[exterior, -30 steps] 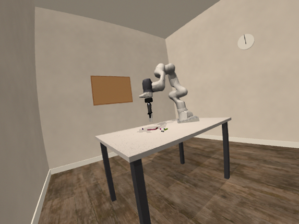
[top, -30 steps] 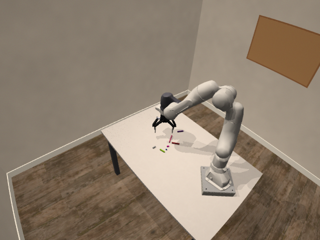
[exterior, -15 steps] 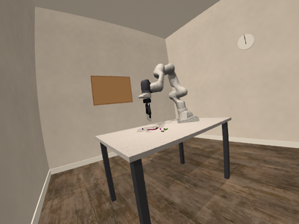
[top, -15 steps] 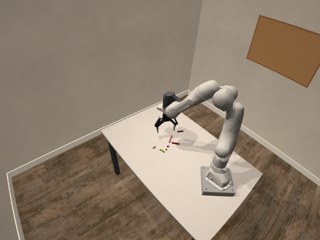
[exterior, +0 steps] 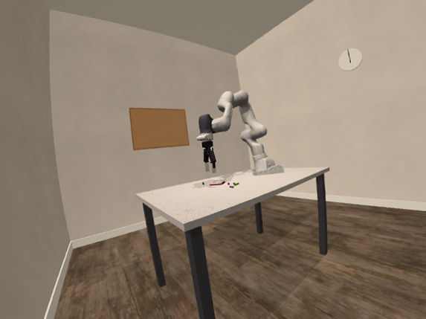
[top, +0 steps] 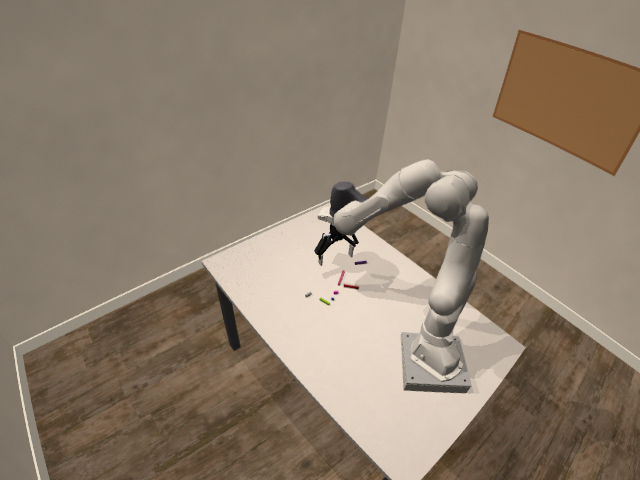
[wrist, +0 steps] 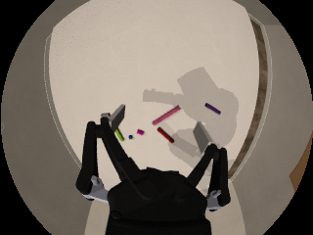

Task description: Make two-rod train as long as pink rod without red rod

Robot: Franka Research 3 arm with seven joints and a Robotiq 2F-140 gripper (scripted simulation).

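My hand is 16 cm to the left of the purple rod and 10 cm above it. Round my hand: red rod: 10 cm behind, 3 cm to the right, 10 cm below; pink rod: 4 cm behind, 2 cm to the right, 10 cm below; magenta rod: 10 cm behind, 5 cm to the left, 10 cm below.
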